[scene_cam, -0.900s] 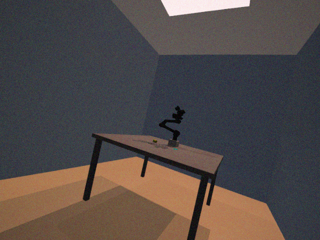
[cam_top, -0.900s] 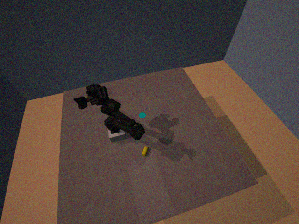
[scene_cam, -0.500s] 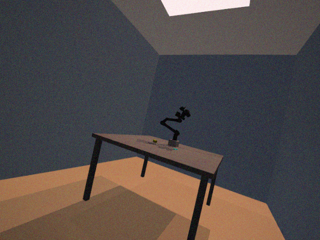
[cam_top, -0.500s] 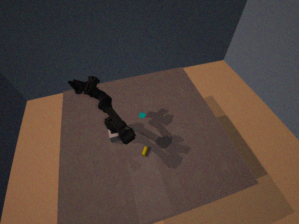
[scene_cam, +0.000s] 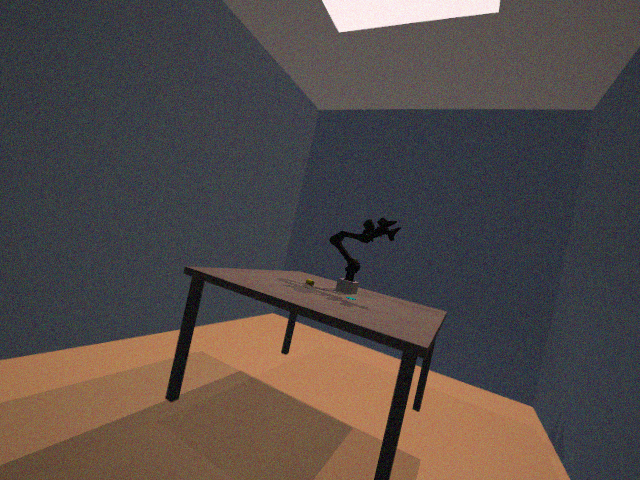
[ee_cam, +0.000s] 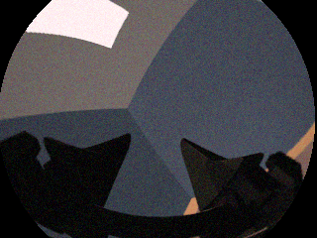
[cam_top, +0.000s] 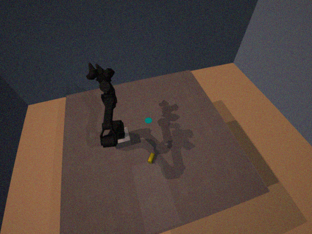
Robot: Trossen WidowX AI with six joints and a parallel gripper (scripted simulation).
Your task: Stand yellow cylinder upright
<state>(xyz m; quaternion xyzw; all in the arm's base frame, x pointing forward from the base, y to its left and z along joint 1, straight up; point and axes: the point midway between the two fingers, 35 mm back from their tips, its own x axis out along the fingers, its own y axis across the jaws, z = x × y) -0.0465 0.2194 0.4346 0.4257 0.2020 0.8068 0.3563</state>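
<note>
My gripper tip is now 25 cm short of the yellow tall cylinder, 44 cm to the left of it and 52 cm above it. From my gripper tip the other things lie so: cyan circle (29 cm ahead, 10 cm to the right, 53 cm below).
</note>
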